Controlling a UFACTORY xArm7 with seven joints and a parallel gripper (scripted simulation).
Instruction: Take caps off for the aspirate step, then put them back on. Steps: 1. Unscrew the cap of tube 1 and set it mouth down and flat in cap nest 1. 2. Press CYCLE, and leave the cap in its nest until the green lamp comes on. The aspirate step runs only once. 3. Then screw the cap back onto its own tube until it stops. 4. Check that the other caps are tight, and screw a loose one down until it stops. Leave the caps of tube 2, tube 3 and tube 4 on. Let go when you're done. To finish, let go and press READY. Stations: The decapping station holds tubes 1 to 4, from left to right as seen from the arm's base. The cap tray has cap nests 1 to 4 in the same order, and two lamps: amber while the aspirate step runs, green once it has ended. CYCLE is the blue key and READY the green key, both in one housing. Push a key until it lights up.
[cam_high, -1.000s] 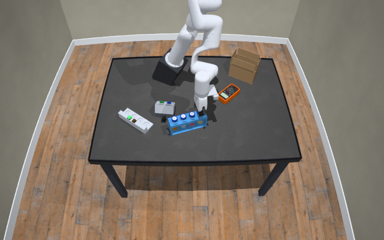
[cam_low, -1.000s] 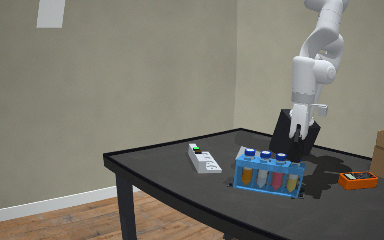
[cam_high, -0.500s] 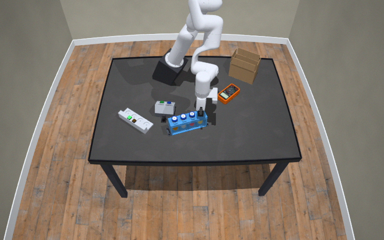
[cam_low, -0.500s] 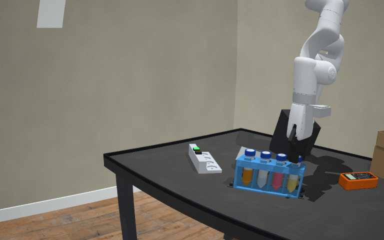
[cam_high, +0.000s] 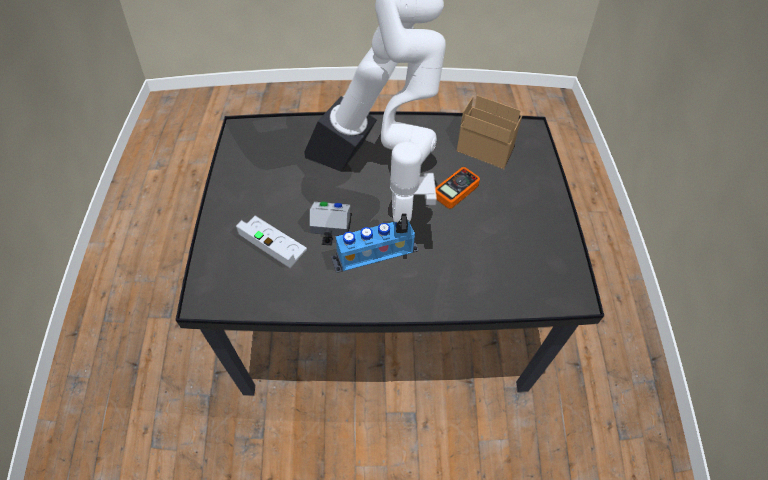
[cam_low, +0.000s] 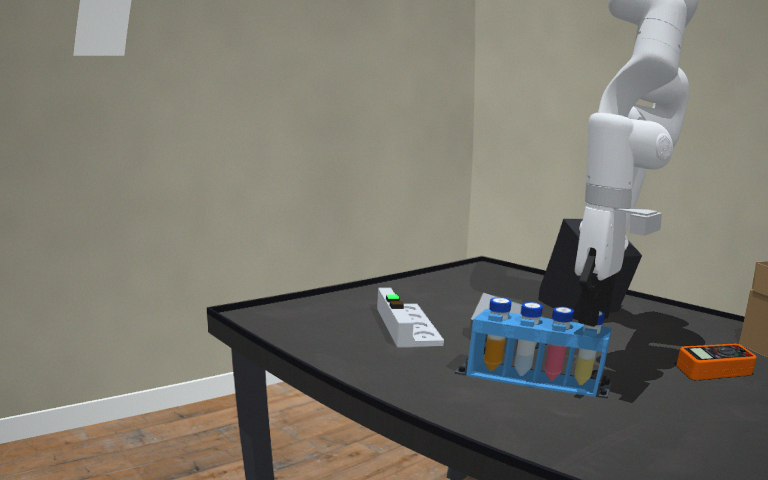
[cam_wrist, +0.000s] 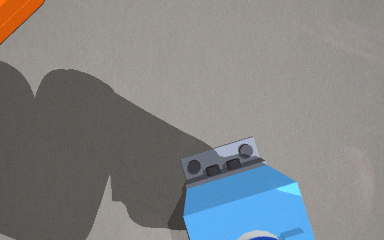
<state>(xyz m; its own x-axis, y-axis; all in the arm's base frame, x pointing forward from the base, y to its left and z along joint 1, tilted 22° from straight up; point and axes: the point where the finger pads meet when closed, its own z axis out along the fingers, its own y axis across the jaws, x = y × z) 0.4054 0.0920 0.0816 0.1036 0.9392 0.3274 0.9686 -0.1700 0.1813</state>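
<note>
My hand is 10 mm above the cap 1. Round my hand: grey key housing: 120 mm behind, 200 mm to the right, 80 mm below.
</note>
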